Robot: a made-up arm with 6 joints.
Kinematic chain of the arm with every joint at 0, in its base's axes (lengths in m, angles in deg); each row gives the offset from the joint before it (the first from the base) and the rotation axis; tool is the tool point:
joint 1: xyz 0 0 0.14 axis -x
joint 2: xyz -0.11 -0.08 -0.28 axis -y
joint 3: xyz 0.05 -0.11 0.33 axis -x
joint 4: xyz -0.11 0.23 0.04 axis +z
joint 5: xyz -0.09 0.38 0 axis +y
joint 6: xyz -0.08 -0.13 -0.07 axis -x
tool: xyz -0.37 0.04 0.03
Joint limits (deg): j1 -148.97..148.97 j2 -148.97..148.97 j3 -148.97..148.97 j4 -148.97..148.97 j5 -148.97..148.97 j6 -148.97..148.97
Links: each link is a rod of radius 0.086 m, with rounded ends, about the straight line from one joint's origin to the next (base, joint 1, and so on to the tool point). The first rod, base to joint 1, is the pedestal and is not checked.
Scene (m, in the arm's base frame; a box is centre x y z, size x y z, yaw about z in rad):
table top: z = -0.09
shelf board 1: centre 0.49 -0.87 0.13 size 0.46 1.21 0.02 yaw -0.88
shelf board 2: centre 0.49 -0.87 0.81 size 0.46 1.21 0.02 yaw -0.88
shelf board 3: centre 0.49 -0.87 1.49 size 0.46 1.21 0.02 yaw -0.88
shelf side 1: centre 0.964 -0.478 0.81 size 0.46 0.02 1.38 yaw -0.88
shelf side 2: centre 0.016 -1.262 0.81 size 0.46 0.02 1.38 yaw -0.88
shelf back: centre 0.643 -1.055 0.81 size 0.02 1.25 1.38 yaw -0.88
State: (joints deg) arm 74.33 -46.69 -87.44 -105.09 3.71 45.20
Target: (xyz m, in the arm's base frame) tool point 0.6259 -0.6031 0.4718
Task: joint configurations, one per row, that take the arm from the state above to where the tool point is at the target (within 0.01 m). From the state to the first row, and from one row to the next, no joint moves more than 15 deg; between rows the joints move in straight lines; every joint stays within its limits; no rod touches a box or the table.
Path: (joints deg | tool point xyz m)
1: 85.15 -47.24 -93.01 -118.57 10.61 46.84 | 0.8616 -0.0364 0.4031
2: 95.97 -47.79 -98.59 -132.05 17.52 48.48 | 0.7940 -0.1324 0.5085
3: 106.79 -48.34 -104.16 -145.53 24.42 50.11 | 0.6805 -0.1804 0.6197
4: 93.41 -56.58 -105.59 -145.28 24.83 46.16 | 0.6616 -0.4006 0.5839
5: 80.02 -64.82 -107.03 -145.02 25.23 42.21 | 0.6259 -0.6031 0.4718

